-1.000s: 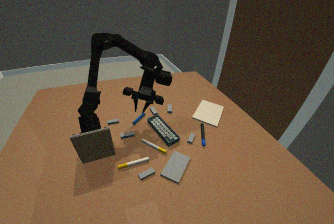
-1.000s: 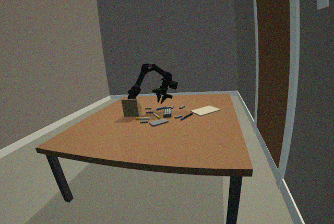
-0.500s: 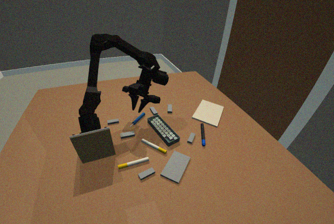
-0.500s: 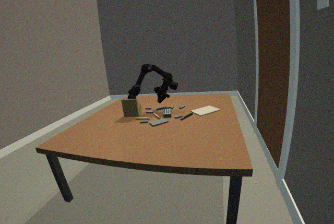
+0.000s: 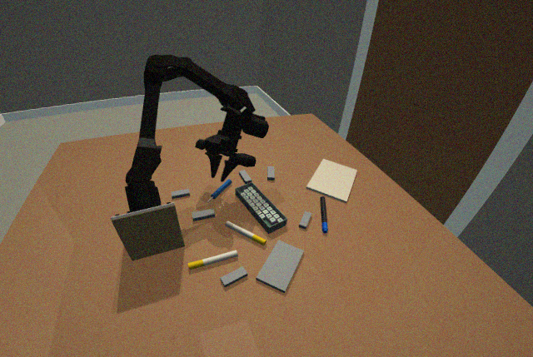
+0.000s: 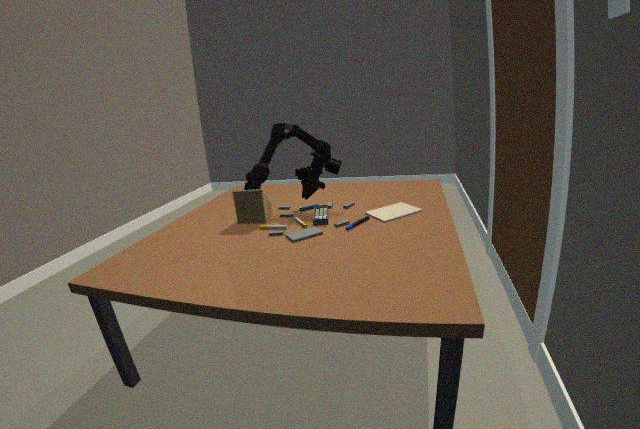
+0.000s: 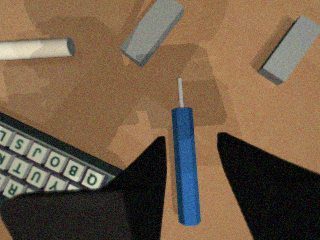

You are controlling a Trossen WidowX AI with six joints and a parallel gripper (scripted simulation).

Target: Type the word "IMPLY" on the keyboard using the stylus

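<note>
The blue stylus lies 50 mm below my gripper tip, 10 mm to the right of it and 10 mm behind it. Also, from my gripper tip: grey slab: 290 mm to the right, 100 mm ahead, 50 mm below; then white stylus tip: 50 mm below, 30 mm to the right, 30 mm behind; then cream pad: 410 mm ahead, 50 mm below, 20 mm to the right.
</note>
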